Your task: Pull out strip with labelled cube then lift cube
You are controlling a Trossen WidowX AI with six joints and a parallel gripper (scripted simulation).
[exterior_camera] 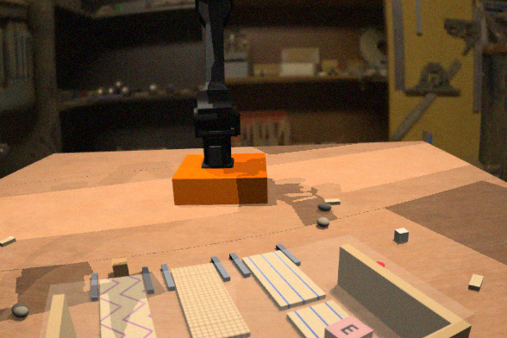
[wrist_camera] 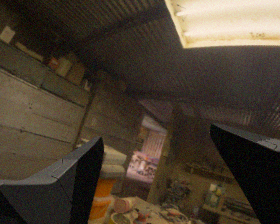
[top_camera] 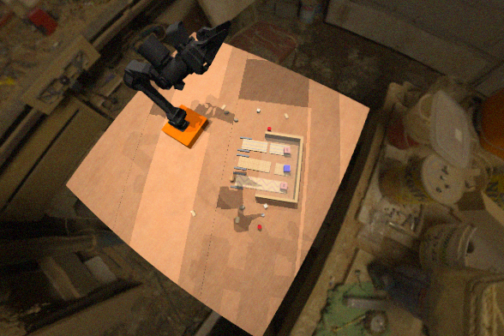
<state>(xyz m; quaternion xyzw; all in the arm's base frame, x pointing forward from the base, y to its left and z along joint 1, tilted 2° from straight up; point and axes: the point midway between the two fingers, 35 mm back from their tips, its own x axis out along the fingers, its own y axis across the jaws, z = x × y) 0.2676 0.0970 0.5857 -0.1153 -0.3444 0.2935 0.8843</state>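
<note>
Now: gripper tip 640 mm above the brown tab, 230 mm to the left of it and 60 mm short of it. Also, from my gripper tip: zigzag strip: 650 mm below, 190 mm to the right, 190 mm ahead.
</note>
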